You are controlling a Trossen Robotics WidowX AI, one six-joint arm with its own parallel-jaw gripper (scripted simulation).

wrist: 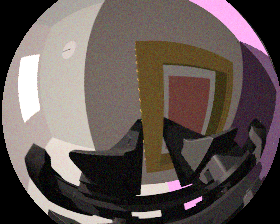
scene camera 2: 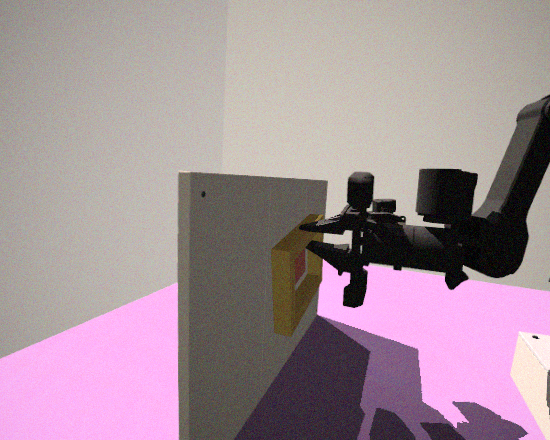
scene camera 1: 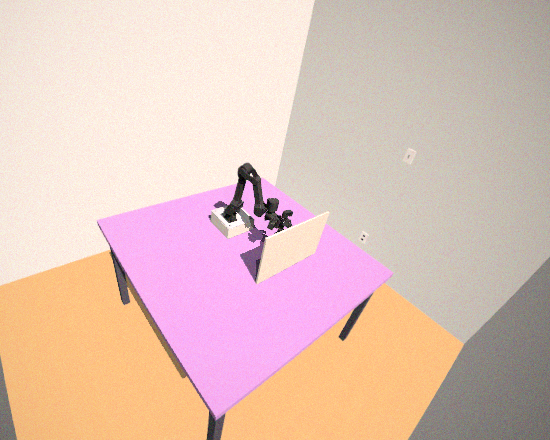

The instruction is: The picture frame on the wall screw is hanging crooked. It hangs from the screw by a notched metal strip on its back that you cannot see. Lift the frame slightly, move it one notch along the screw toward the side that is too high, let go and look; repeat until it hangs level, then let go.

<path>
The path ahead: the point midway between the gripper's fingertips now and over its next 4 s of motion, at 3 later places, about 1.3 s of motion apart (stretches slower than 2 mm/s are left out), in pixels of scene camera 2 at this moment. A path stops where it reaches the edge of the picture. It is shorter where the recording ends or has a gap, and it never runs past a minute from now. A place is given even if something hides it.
My gripper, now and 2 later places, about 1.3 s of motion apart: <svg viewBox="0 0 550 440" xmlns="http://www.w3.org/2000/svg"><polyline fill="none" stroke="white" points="299,234 300,235 327,240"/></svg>
</path>
